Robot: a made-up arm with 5 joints.
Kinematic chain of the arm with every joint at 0, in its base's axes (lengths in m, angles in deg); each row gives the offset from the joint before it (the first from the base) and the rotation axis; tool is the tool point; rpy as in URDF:
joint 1: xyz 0 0 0.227 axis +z
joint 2: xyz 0 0 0 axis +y
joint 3: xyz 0.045 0 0.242 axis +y
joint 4: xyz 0.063 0 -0.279 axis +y
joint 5: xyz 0.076 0 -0.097 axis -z
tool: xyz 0 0 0 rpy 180 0 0
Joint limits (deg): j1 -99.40..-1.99 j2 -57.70..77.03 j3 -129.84..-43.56 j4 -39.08..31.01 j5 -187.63..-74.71
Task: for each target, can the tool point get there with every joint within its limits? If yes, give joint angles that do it. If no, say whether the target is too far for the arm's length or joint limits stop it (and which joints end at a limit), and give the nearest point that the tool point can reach.
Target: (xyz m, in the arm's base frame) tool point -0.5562 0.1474 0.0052
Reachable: no: joint limits stop it (at a limit: joint 1, joint 2, joint 3, joint 4) | nearest point -0.0147 -0.0886 -0.1404 | short by 0.608 m
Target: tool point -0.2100 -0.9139 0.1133
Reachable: no: too far | nearest point -0.1039 -0.6277 0.1497 | short by 0.307 m
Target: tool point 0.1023 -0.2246 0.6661
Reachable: yes | joints -65.51 -29.74 -67.71 -15.69 -158.91
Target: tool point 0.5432 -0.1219 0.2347
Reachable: yes | joints -12.65 39.06 -85.73 -2.36 -144.02
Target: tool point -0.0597 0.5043 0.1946
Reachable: no: joint limits stop it (at a limit: joint 2, joint 3, joint 4) | nearest point -0.0473 0.3995 0.6741 | short by 0.491 m
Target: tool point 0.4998 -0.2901 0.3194
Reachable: yes | joints -30.13 40.90 -97.87 -12.99 -108.93
